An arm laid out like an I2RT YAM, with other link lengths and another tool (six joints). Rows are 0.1 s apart.
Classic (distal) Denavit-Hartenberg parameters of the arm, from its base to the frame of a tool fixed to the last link. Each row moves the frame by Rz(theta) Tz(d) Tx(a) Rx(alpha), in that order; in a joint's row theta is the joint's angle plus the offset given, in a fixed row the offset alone. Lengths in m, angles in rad.
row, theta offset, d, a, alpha
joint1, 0, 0.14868, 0.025, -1.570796
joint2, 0, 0, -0.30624, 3.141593
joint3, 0.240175, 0, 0.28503, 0
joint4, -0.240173, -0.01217, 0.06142, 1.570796
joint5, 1.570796, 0.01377, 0, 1.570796
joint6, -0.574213, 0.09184, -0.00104, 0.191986
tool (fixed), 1.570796, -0.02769, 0, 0
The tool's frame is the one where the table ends.
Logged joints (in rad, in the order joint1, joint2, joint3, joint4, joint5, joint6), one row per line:
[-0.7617 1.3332 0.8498 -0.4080 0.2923 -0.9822]
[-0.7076 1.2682 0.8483 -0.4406 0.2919 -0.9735]
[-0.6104 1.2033 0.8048 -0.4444 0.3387 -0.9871]
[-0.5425 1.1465 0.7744 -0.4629 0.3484 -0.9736]
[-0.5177 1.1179 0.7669 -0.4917 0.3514 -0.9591]
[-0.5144 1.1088 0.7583 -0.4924 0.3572 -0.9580]
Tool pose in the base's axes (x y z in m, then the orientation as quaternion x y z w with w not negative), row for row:
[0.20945 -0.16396 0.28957 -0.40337 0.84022 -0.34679 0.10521]
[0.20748 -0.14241 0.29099 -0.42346 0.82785 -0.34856 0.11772]
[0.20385 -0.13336 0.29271 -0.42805 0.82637 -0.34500 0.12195]
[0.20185 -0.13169 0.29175 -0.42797 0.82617 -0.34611 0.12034]
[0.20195 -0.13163 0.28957 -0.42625 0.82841 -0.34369 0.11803]
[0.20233 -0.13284 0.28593 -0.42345 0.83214 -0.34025 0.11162]
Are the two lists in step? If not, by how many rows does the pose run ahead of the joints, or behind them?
The pose runs 2 rows ahead of the joints: the pose in row i belongs to the joints in row i + 2.
